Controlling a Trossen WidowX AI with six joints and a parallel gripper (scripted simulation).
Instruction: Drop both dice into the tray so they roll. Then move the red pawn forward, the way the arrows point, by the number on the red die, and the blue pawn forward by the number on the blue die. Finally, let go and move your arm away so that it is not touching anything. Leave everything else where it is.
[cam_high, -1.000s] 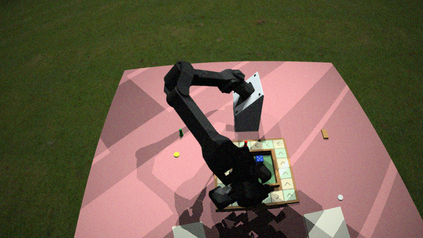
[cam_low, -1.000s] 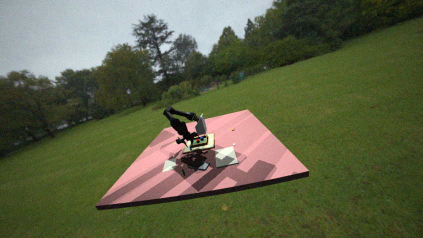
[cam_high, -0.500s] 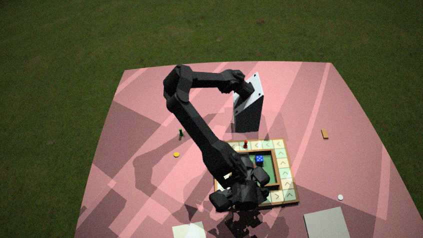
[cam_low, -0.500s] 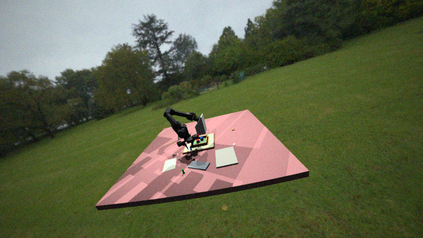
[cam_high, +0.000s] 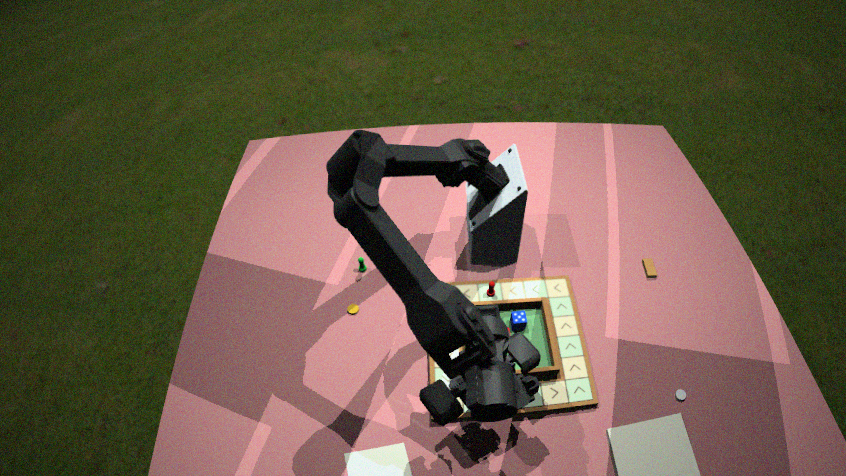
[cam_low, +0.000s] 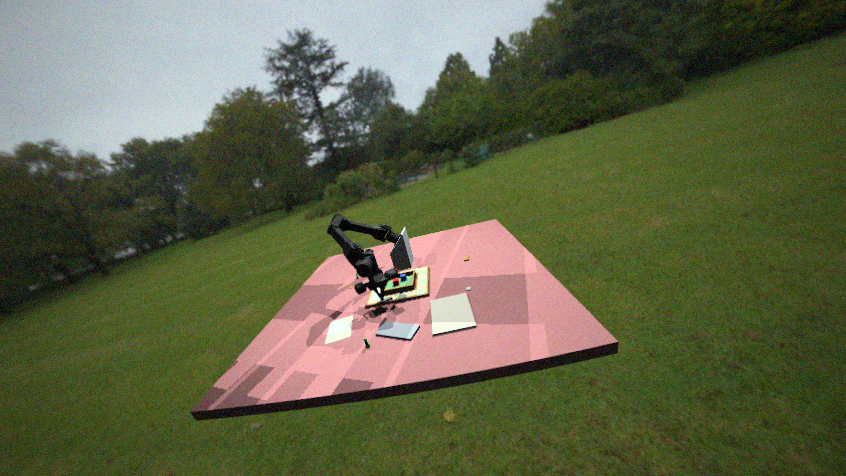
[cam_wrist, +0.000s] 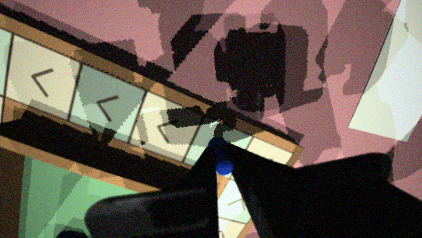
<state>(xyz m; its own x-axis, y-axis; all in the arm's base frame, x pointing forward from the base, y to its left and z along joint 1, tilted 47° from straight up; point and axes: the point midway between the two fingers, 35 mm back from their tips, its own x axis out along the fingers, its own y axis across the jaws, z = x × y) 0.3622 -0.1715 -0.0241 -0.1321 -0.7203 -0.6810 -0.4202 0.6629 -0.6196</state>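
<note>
Right now the green sunken tray is 11 cm behind my gripper tip, 8 cm to the left of it and 1 cm below it. The rest, counted from my gripper tip: blue pawn: 1 cm above; then yellow disc: 23 cm behind, 20 cm to the right, 2 cm below; then red pawn: 22 cm behind, 7 cm to the left, 1 cm above.
</note>
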